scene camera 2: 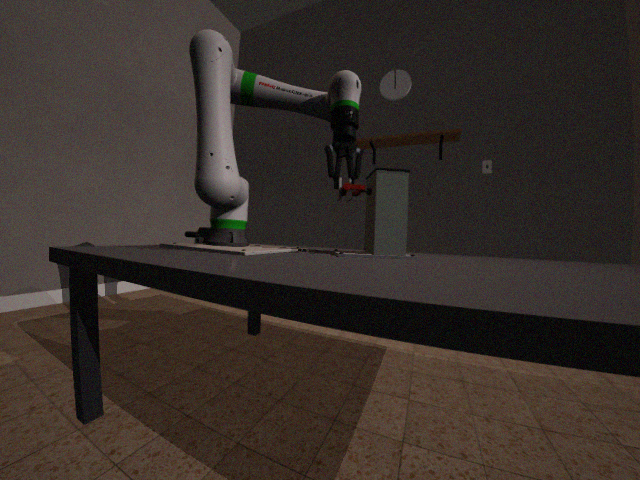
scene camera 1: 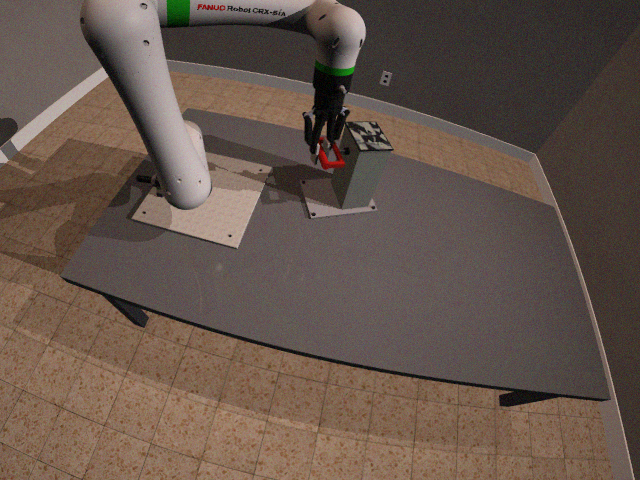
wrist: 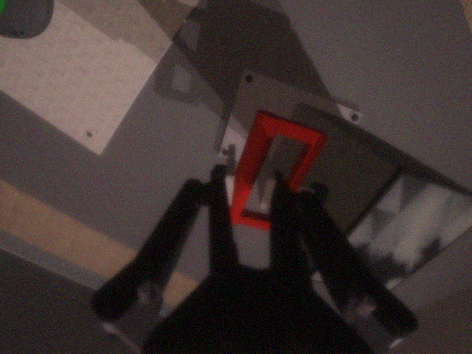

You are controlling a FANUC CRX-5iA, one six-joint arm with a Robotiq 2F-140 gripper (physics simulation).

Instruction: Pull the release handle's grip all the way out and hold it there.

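The release handle's grip, a red rectangular loop (scene camera 1: 333, 164) (scene camera 2: 355, 187) (wrist: 253, 150), stands out to the left of a tall grey-green block (scene camera 1: 357, 178) (scene camera 2: 390, 214) (wrist: 350, 175), on a short dark stem (scene camera 1: 346, 151) (scene camera 2: 368, 191). My gripper (scene camera 1: 323, 149) (scene camera 2: 344, 186) (wrist: 245, 158) points down over the loop, its fingers narrow around the loop's outer bar. One finger is outside the bar and the other is in the loop's opening. It looks shut on the grip; the contact on the inner side is hard to see in the dark wrist view.
The block stands on a light base plate (scene camera 1: 323, 211) (wrist: 232, 137) bolted to the grey table (scene camera 1: 413, 289) (scene camera 2: 465, 279). The arm's own pale mounting plate (scene camera 1: 227, 206) (scene camera 2: 253, 250) (wrist: 75, 85) lies to the left. The block's patterned top (scene camera 1: 368, 135) (wrist: 410, 225) rises close beside the fingers.
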